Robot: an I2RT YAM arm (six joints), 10 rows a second.
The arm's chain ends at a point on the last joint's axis. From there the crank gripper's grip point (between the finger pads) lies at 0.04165 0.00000 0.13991 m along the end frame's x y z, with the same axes.
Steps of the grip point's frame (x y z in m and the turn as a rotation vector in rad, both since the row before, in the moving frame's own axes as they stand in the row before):
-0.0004 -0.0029 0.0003 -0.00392 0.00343 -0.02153
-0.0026 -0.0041 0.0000 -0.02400 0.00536 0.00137
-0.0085 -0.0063 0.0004 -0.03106 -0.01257 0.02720
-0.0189 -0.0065 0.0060 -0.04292 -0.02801 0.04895
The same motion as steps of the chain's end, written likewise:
-0.0009 -0.0025 0.0004 -0.00392 0.00343 -0.02153
-0.0033 -0.0075 0.0003 -0.02400 0.00536 0.00137
-0.0067 -0.0118 0.0000 -0.03106 -0.01257 0.02720
-0.0148 -0.0145 0.0051 -0.04292 -0.02801 0.04895

